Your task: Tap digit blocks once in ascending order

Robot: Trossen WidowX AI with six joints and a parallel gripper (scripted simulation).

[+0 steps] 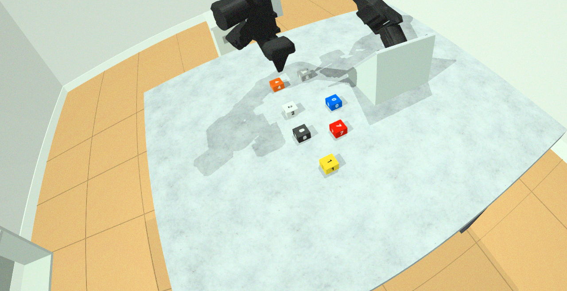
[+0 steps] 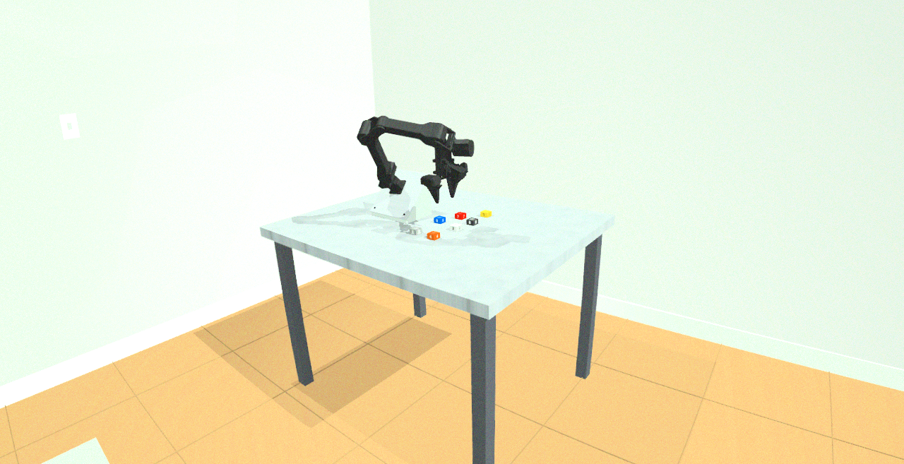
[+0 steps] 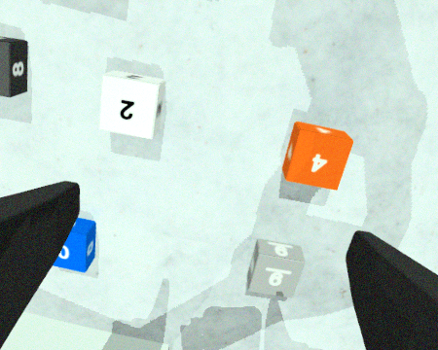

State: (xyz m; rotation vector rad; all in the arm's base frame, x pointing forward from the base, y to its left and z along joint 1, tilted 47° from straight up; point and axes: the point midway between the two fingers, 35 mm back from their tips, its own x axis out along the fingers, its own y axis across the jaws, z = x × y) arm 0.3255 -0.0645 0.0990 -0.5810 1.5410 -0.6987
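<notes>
Right now the blue block is 100 mm behind my gripper tip, 100 mm to the left of it and 110 mm below it. The rest, counted from my gripper tip: orange block (10 mm behind, 60 mm to the right, 110 mm below); then grey block (100 mm behind, 50 mm to the right, 110 mm below); then white block (60 mm to the left, 110 mm below).
</notes>
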